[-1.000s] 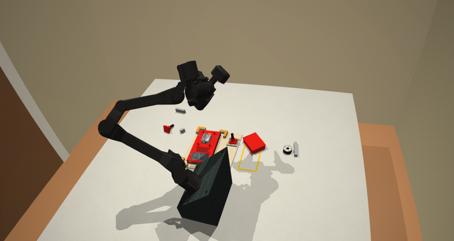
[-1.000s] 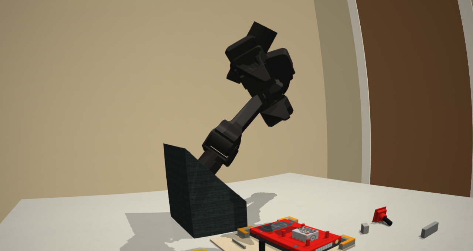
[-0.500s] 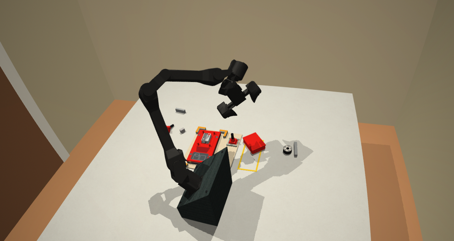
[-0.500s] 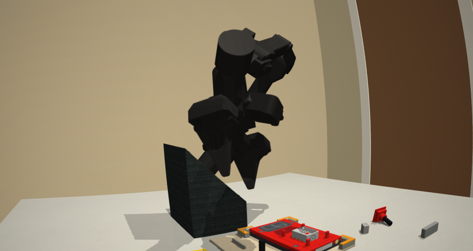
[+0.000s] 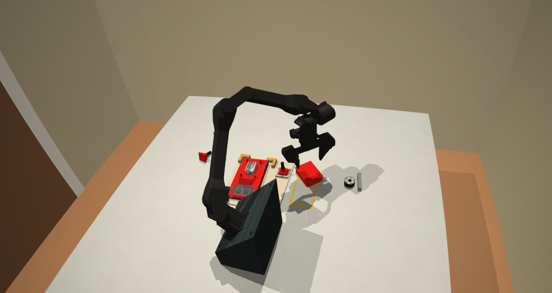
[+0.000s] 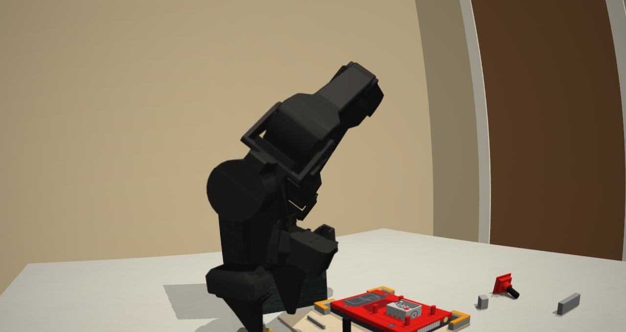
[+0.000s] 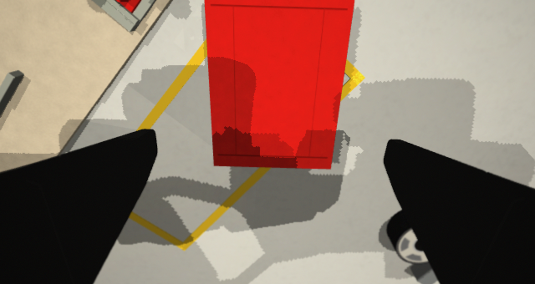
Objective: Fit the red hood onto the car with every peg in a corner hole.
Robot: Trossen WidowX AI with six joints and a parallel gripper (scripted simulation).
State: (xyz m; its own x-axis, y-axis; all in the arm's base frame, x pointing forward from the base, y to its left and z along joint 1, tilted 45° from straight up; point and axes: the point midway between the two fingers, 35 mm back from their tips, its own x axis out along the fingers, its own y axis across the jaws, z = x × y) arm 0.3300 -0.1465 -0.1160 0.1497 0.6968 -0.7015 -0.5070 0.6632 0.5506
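Right now my gripper tip is 60 mm above the red hood and 10 mm short of it. The rest, counted from my gripper tip: black wheel (150 mm to the right, 60 mm below, 30 mm behind); then grey engine block (230 mm to the left, 50 mm below, 10 mm ahead).
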